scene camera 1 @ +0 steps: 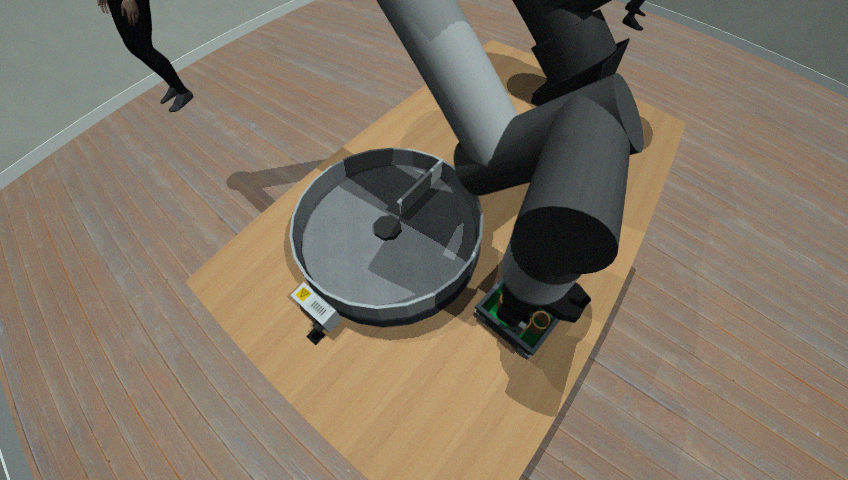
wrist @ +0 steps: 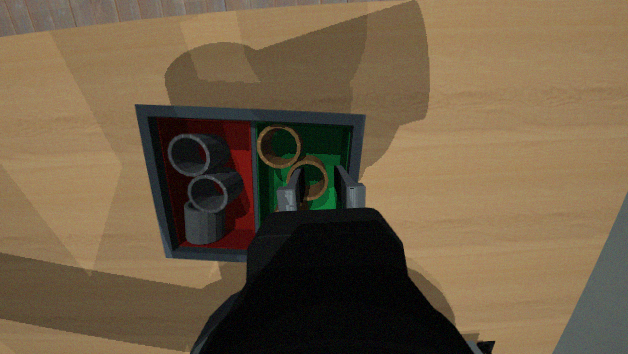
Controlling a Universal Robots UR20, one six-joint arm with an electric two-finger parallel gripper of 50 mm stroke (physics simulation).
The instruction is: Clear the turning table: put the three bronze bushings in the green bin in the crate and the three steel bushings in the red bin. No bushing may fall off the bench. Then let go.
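Pixels of known places: gripper, fingertip midpoint: (scene camera 1: 518,325) (wrist: 319,177); arm's base, link origin: (scene camera 1: 581,64).
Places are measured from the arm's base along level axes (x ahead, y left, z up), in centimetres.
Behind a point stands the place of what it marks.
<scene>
In the wrist view, three steel bushings (wrist: 218,151) {x 72.5, y 35.9, z -10.2 cm} (wrist: 233,183) {x 73.7, y 32.7, z -10.3 cm} (wrist: 205,226) {x 71.2, y 28.4, z -9.0 cm} are in the red bin (wrist: 241,170) {x 73.7, y 33.6, z -12.5 cm}; two lean and touch. Two bronze bushings (wrist: 279,166) {x 78.8, y 35.1, z -8.7 cm} (wrist: 319,188) {x 82.6, y 32.8, z -10.1 cm} show in the green bin (wrist: 322,142) {x 82.7, y 37.2, z -12.5 cm}. A bit of bronze shows beside the left finger; the rest there is hidden by the gripper. In the scene view, a bronze bushing (scene camera 1: 532,331) {x 80.6, y 37.0, z -11.7 cm} stands in the crate (scene camera 1: 502,334) {x 85.5, y 32.7, z -11.6 cm}. My gripper (wrist: 319,177) {x 82.5, y 34.0, z -9.9 cm} is partly open over the green bin, its left finger overlapping the nearer bronze ring in view. The turning table (scene camera 1: 345,237) {x 94.0, y -6.4, z -7.8 cm} shows no bushing.
The crate's grey rim (wrist: 250,112) {x 76.5, y 39.5, z -8.1 cm} and middle divider (wrist: 254,175) {x 76.4, y 34.1, z -8.9 cm} stand around the fingers. A divider plate (scene camera 1: 419,184) {x 74.2, y -2.2, z -2.9 cm} and hub (scene camera 1: 386,227) {x 85.9, y -1.2, z -7.0 cm} are on the turning table. A white box (scene camera 1: 315,306) {x 108.9, y 2.4, z -7.3 cm} with a warning label sits at its rim. A person (scene camera 1: 145,44) stands beyond the bench.
</scene>
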